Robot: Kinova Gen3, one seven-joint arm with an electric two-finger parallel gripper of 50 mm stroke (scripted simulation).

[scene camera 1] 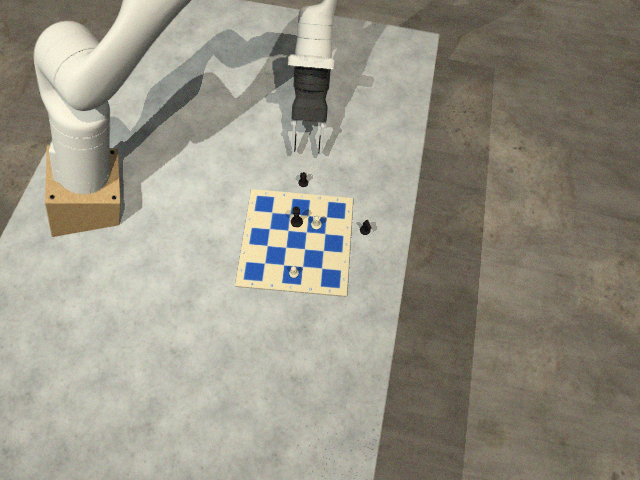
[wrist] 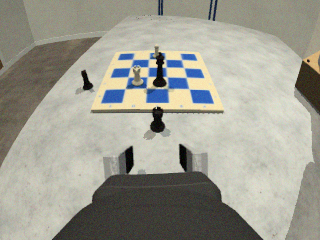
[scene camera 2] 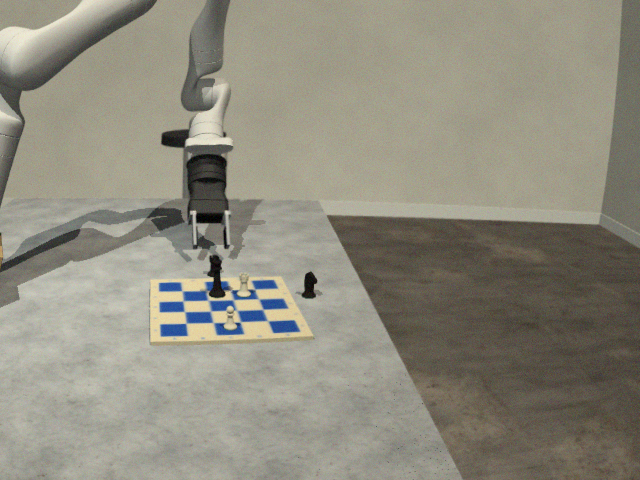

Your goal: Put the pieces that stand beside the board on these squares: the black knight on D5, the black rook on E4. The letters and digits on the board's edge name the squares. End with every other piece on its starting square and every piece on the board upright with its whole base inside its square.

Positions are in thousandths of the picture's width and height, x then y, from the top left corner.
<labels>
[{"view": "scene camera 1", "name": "gripper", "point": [479, 316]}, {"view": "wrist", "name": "gripper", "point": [489, 644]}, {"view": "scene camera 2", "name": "gripper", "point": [330, 516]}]
</labels>
